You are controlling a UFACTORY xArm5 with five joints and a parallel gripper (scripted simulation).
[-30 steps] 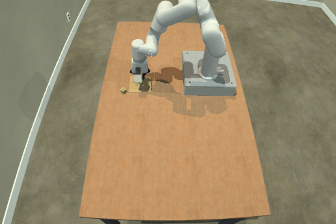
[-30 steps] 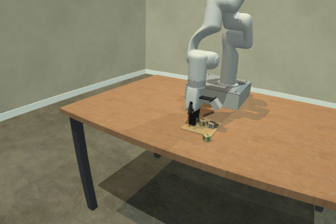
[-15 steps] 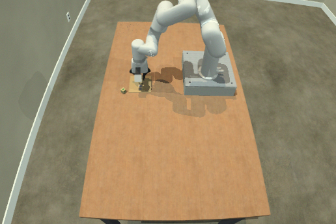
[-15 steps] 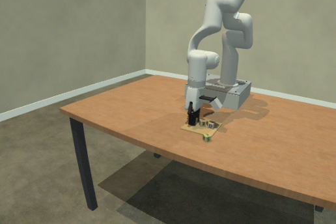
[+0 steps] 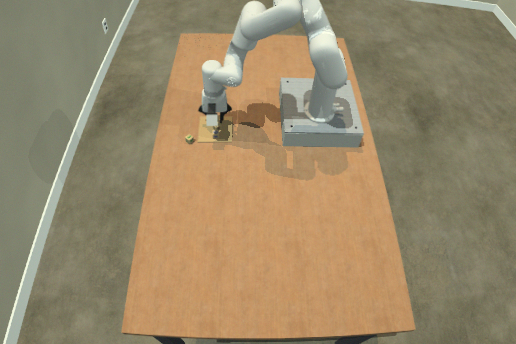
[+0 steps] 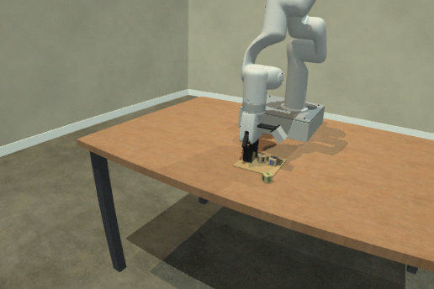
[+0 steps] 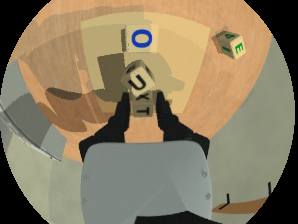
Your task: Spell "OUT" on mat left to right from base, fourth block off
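Right now my hand is 4 cm to the right of the U block and 1 cm above it. From my hand the other things lie so: tan mat 4 cm to the left, 2 cm below.
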